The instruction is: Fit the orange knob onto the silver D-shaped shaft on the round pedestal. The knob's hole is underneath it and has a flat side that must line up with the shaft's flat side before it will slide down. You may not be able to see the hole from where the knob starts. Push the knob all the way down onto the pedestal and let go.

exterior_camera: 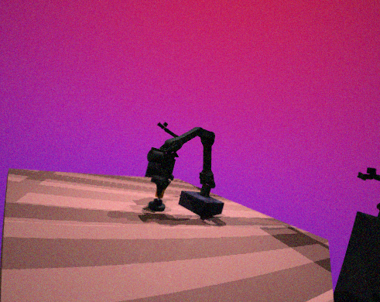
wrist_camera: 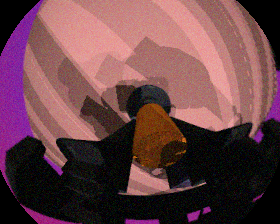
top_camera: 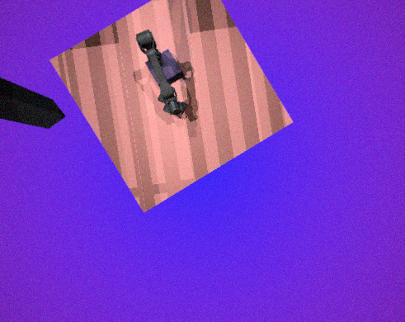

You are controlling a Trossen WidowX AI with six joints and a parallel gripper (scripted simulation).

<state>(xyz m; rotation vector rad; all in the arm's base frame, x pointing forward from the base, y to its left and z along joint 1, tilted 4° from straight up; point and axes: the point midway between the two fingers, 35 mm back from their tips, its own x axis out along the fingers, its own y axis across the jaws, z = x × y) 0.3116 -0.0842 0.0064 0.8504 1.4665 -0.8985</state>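
Now: gripper tip 4 cm above the round dark pedestal. Round my gripper tip: orange knob (3 cm above).
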